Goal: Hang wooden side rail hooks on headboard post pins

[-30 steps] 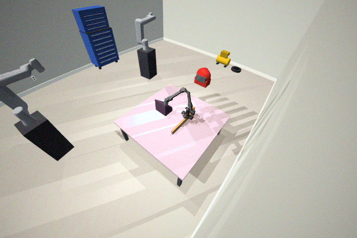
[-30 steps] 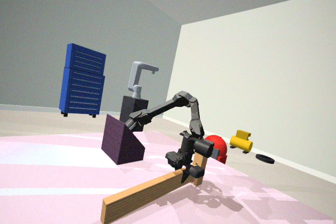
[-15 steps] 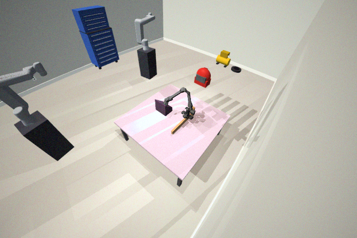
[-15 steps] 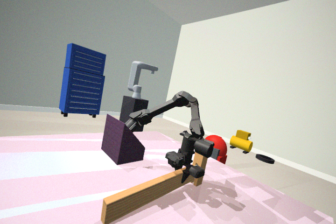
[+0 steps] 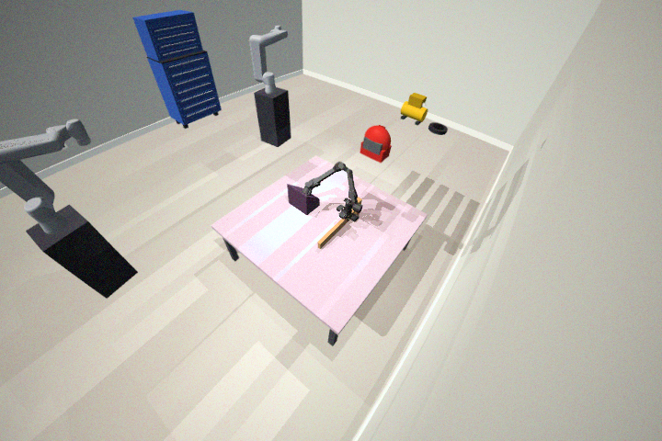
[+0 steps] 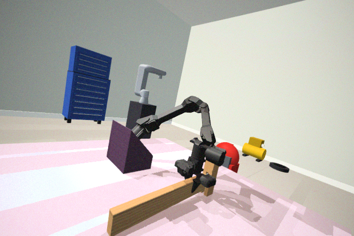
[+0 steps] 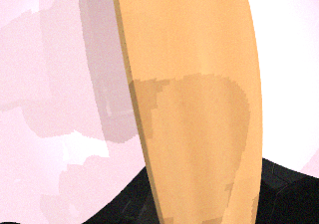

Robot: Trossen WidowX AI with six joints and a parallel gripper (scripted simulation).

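My gripper tip is now 130 mm to the right of the headboard post, 40 mm below it and 20 mm short of it.
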